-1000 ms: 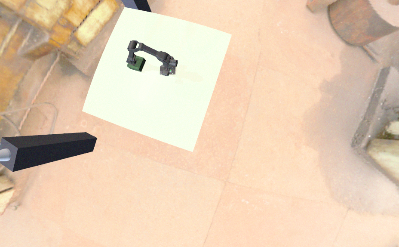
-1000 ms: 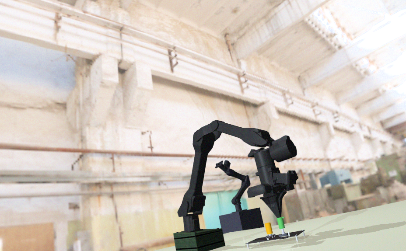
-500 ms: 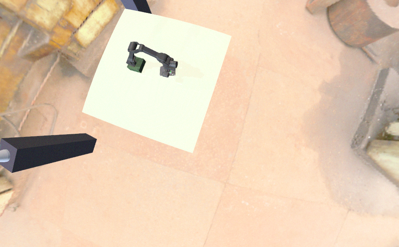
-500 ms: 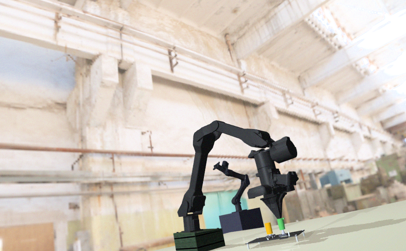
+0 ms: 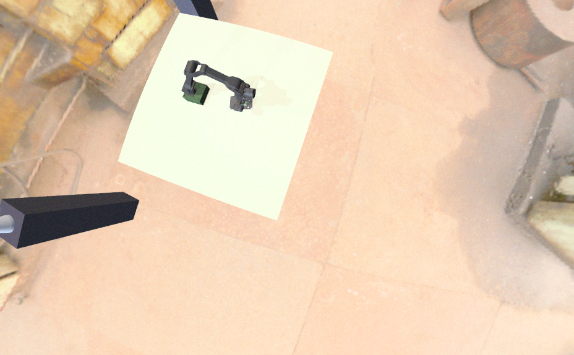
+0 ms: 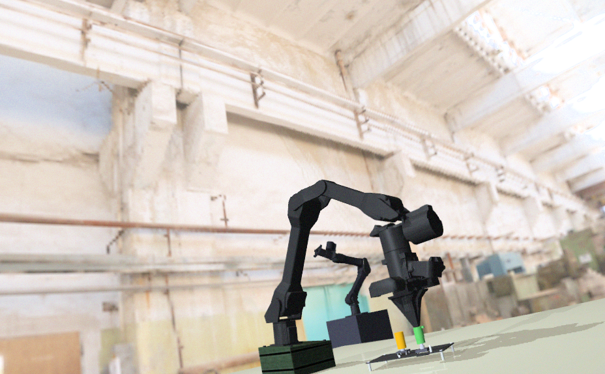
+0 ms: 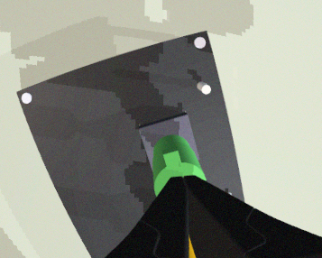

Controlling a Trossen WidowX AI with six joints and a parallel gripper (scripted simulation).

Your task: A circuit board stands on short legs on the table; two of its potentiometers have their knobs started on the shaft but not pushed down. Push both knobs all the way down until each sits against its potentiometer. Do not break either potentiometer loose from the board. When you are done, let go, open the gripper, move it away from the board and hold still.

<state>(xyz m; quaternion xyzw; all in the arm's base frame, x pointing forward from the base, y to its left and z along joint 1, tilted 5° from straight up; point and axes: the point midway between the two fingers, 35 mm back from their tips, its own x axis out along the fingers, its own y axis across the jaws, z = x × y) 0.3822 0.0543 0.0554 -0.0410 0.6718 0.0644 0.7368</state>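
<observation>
Now: the green knob 10 mm below my gripper tip. Also, from my gripper tip: orange knob (40 mm behind, 10 mm to the right, 20 mm below).
</observation>
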